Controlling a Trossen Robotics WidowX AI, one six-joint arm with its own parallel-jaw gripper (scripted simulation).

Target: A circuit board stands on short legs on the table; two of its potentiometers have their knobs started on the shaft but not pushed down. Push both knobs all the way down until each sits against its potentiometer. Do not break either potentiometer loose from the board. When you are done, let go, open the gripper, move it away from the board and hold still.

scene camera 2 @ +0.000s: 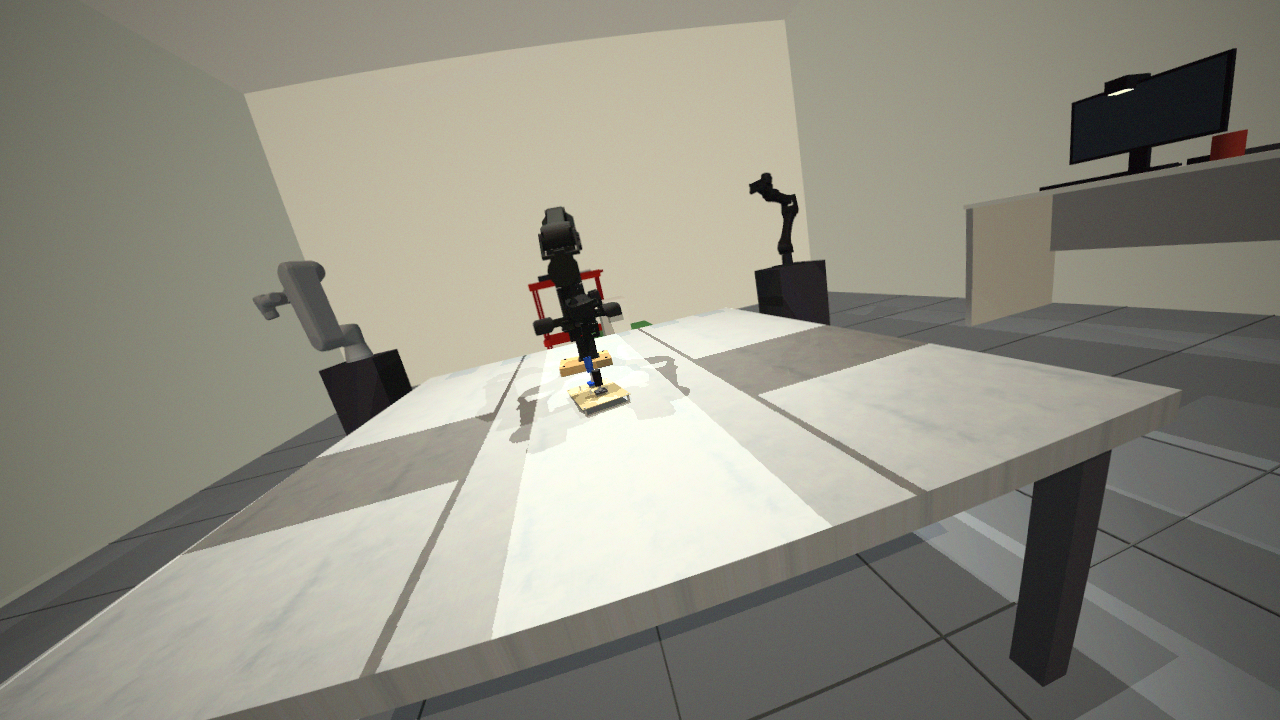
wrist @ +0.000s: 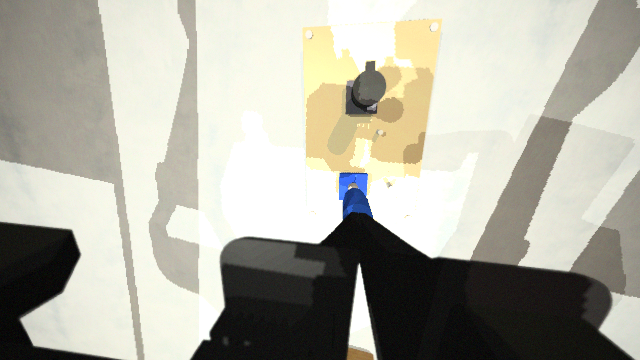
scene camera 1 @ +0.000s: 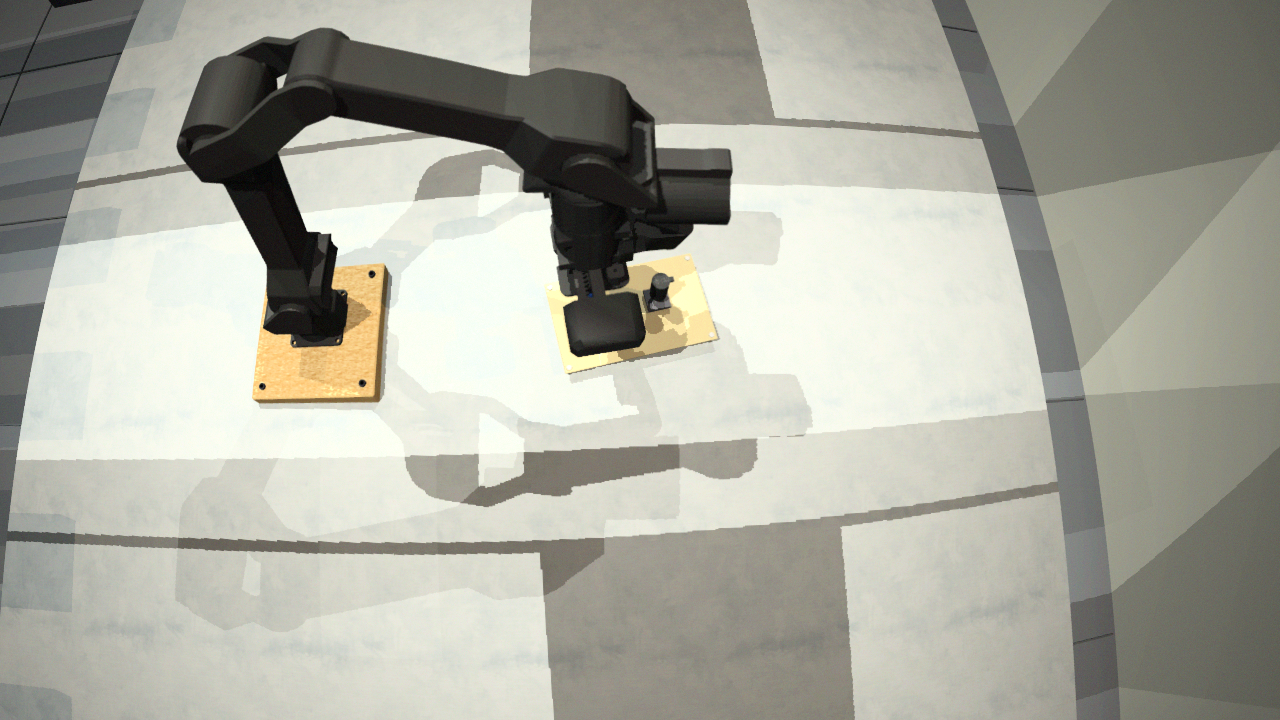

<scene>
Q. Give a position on a dark knob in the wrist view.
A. At 369,87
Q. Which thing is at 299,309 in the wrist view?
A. The gripper.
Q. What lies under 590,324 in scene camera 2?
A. The gripper.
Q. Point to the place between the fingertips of the gripper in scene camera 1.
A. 588,284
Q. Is the gripper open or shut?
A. Shut.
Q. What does the gripper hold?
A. Nothing.
</scene>
